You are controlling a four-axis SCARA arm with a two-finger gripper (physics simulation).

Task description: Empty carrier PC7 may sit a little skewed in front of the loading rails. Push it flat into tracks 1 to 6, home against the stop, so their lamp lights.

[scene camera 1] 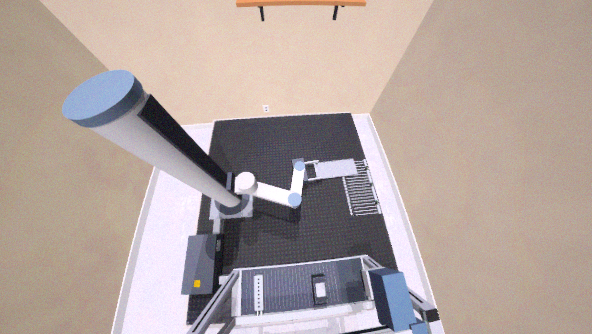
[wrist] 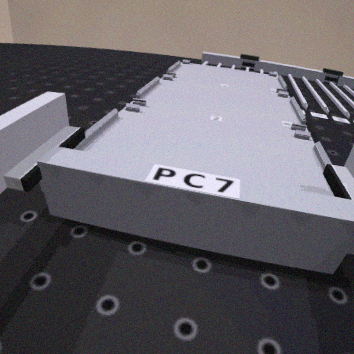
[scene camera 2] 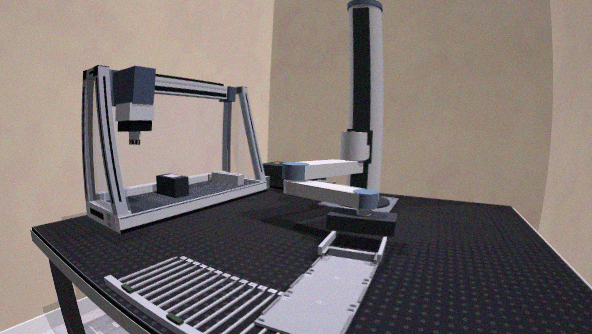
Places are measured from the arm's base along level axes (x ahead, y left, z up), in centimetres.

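Pixels of known places: gripper, fingertip midpoint: (scene camera 1: 320, 169) (wrist: 203, 131) (scene camera 2: 349, 254); arm's base at its link origin: (scene camera 1: 232, 197).
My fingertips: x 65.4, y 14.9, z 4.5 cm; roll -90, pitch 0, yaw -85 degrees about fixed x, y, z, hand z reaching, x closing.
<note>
For each thing: its top centre in the pictures, then the offset to it from my fingertips. "*": a spot on its surface instead.
- Carrier PC7 at its top centre: (wrist: 223, 77) (scene camera 2: 330, 279) (scene camera 1: 336, 167) dx +12.3, dy +0.4, dz -0.3 cm
- black block at a spot on its surface: (scene camera 2: 172, 185) * dx -8.9, dy -67.9, dz +6.1 cm
- white strip at a spot on its surface: (scene camera 2: 227, 178) * dx -42.7, dy -69.3, dz +4.2 cm
- dark box at a spot on its surface: (scene camera 1: 200, 262) * dx -76.8, dy -54.7, dz +8.2 cm
Carrier PC7 (scene camera 1: 335, 168) (scene camera 2: 320, 295) (wrist: 215, 140) is a flat light-grey plate with a raised, labelled end wall nearest the arm. Its far end lies over the loading rails, and short rail ends show between it and the stop bar (scene camera 2: 150, 306) (wrist: 290, 68). Numbered tracks under it are hidden. The green lamps (scene camera 2: 175, 318) (wrist: 332, 73) in view look dark. My gripper (scene camera 1: 317, 170) (scene camera 2: 352, 254) (wrist: 203, 131) is low at the near end, one finger along each side, pads close against the end wall's two ends. It appears shut on the carrier; light contact is hard to judge.
More rails spread beside the carrier, towards the gantry machine (scene camera 1: 302, 286) (scene camera 2: 175, 212). A black block (scene camera 1: 319, 289) (scene camera 2: 172, 185) and a white strip (scene camera 1: 258, 292) (scene camera 2: 227, 178) stand on its deck. A dark box (scene camera 1: 200, 262) stands near the arm's base.
</note>
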